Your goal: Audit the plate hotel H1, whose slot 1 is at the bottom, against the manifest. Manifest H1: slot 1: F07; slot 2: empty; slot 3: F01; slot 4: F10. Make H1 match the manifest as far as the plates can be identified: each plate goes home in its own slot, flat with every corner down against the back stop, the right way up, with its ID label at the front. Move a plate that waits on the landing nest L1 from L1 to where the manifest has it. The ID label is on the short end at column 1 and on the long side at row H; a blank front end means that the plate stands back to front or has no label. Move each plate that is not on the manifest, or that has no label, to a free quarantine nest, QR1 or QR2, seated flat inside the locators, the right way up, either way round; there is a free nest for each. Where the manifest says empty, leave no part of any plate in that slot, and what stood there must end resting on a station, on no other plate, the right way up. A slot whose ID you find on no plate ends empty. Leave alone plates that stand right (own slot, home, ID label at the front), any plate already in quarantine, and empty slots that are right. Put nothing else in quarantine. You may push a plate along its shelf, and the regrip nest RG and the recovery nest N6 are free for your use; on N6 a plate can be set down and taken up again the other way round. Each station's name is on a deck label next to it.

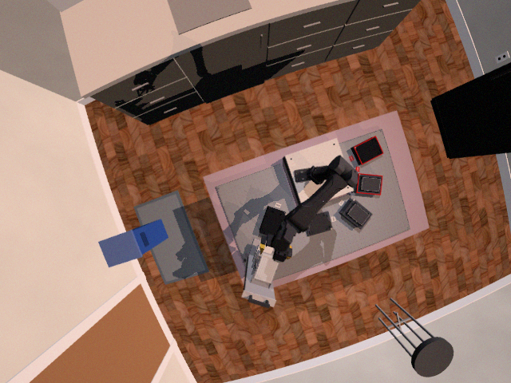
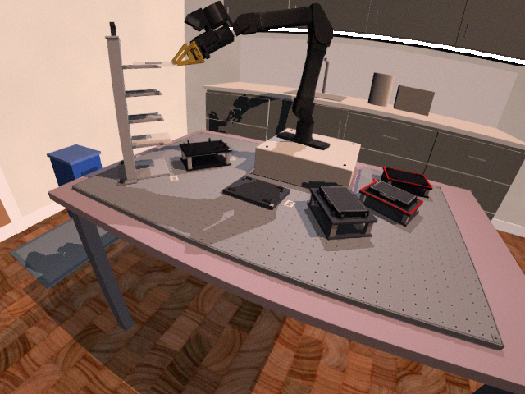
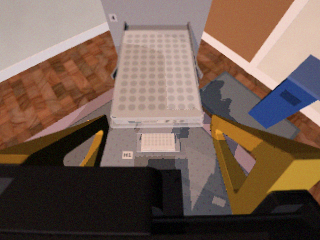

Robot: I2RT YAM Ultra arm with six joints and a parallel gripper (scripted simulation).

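Right now the tag reading 4 is 17 cm ahead of my hand and 2 cm to the right of it. Round my hand: L1 deck label 49 cm to the left, 35 cm below, 12 cm behind; H1 deck label 35 cm below, 9 cm ahead, 7 cm to the left; N6 label 43 cm to the left, 35 cm below, 3 cm behind.
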